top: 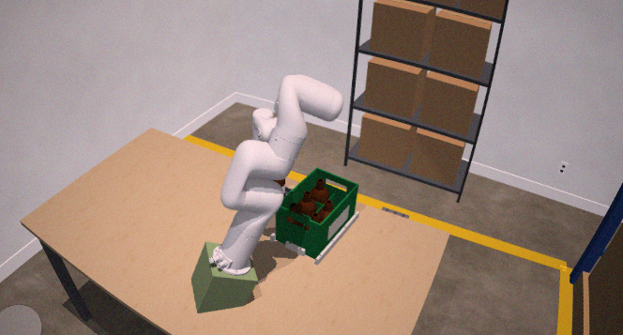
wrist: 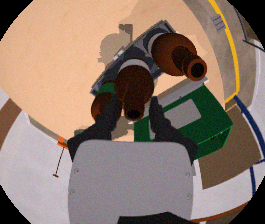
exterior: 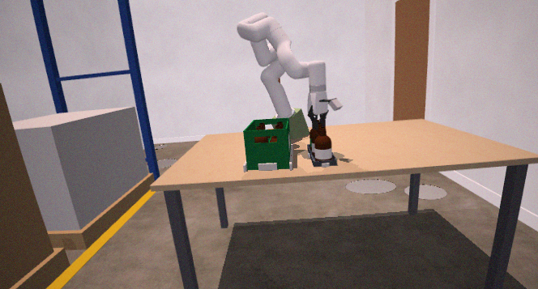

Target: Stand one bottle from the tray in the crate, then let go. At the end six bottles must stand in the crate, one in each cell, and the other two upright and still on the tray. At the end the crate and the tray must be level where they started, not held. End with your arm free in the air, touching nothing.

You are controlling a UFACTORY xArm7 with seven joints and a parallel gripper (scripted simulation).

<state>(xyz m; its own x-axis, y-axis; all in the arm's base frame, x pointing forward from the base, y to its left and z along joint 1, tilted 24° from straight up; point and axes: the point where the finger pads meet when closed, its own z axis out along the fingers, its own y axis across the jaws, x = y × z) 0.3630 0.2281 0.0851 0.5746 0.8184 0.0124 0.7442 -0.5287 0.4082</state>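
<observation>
Now: hand 14 cm above the dark tray. From my hand the other things lie so: green crate 23 cm to the right, 7 cm below, 3 cm ahead.
</observation>
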